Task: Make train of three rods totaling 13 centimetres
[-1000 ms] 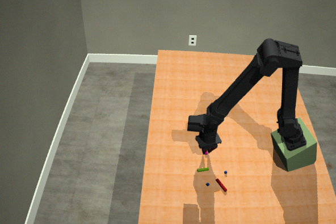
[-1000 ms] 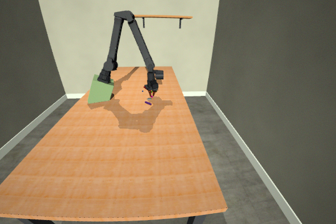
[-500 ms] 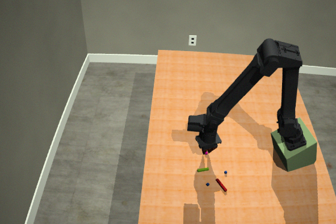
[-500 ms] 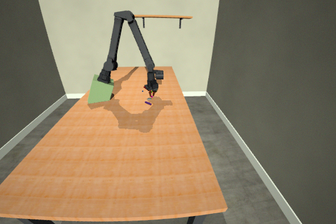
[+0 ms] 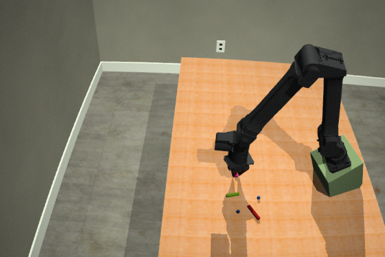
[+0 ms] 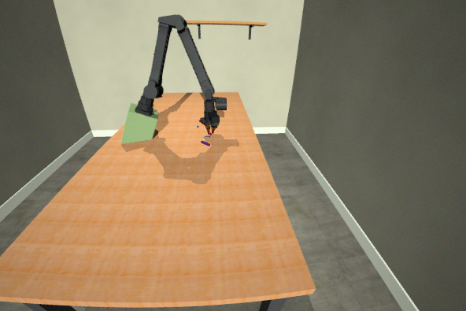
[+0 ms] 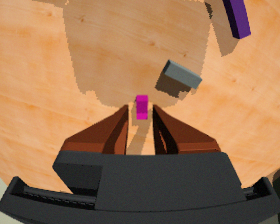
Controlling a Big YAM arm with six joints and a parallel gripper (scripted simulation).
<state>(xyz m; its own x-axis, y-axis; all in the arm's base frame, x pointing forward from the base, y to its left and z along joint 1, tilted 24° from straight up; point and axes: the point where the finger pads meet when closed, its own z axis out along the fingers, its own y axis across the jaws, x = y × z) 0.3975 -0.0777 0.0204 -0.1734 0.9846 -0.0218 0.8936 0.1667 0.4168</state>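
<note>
The magenta rod lies 10 mm below my hand. Round my hand: lime rod 30 mm ahead, 90 mm to the left, 10 mm below; grey rod 30 mm behind, 40 mm to the right, 10 mm below; purple rod 40 mm behind, 110 mm to the right, 10 mm below.
</note>
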